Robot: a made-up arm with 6 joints.
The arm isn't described. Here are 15 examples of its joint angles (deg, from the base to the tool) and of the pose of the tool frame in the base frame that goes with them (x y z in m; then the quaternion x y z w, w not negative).
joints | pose
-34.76 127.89 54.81 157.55 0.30 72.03 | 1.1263 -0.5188 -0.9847 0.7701 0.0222 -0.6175 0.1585
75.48 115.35 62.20 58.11 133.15 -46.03 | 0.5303 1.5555 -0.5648 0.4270 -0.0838 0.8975 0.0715
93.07 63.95 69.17 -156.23 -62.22 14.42 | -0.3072 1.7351 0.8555 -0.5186 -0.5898 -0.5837 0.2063
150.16 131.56 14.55 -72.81 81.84 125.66 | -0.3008 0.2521 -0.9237 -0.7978 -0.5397 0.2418 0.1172
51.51 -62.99 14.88 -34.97 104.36 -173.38 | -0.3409 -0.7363 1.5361 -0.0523 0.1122 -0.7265 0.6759
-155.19 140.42 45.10 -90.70 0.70 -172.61 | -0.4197 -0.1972 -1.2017 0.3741 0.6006 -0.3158 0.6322
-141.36 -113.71 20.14 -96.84 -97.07 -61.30 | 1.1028 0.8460 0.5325 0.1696 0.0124 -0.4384 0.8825
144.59 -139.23 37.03 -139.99 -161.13 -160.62 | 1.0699 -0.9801 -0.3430 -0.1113 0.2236 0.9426 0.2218
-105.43 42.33 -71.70 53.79 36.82 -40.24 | -0.3192 -0.6378 0.5535 0.6160 0.3020 -0.4188 0.5949
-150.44 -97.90 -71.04 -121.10 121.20 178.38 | 0.4843 0.1359 0.3272 -0.5786 -0.2839 0.6971 0.3142
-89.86 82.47 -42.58 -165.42 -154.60 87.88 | 0.2279 -0.7451 0.0035 0.4542 -0.6178 -0.2516 0.5905
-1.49 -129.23 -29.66 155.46 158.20 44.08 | -1.1241 0.2418 0.2599 0.7440 0.3232 -0.3871 0.4384
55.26 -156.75 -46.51 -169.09 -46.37 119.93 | -0.5655 -0.4129 -0.0819 -0.4306 0.7555 -0.4934 0.0155
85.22 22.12 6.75 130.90 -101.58 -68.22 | -0.0570 1.1534 1.4599 -0.2776 -0.3305 -0.1510 0.8893
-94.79 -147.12 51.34 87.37 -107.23 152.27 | 0.0905 1.2081 -1.0697 -0.0986 0.3764 -0.9192 0.0611
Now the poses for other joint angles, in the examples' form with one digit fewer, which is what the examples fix.
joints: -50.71 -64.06 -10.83 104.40 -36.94 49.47
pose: -0.493 0.694 1.561 -0.621 0.466 -0.628 0.054
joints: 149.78 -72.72 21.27 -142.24 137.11 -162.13
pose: 0.807 -0.684 1.401 -0.375 0.103 0.799 0.459
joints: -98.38 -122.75 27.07 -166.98 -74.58 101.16
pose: 0.452 1.507 0.105 -0.772 -0.260 0.523 0.249
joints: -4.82 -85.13 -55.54 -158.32 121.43 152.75
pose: -0.538 0.263 0.724 0.142 0.637 -0.371 0.660
